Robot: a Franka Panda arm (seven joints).
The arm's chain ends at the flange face. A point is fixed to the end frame.
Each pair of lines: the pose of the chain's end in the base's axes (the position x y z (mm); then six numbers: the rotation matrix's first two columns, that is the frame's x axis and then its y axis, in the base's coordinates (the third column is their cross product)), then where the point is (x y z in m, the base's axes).
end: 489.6 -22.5 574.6 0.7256 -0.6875 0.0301 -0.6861 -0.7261 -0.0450
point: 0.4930 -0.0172 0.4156
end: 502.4 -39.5 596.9 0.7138 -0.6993 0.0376 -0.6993 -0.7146 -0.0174
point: 0.5036 -0.0382 0.4378
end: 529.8 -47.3 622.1 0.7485 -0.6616 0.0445 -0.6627 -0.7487 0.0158
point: 0.5283 -0.0506 0.4630
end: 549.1 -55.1 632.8 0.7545 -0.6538 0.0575 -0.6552 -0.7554 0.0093
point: 0.5499 -0.0590 0.4737
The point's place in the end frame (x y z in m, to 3 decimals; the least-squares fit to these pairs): -0.006 0.001 0.159
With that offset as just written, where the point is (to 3 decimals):
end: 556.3 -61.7 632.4 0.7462 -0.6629 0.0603 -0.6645 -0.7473 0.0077
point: 0.558 -0.066 0.473
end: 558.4 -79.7 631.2 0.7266 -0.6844 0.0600 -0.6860 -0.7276 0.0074
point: 0.559 -0.084 0.472
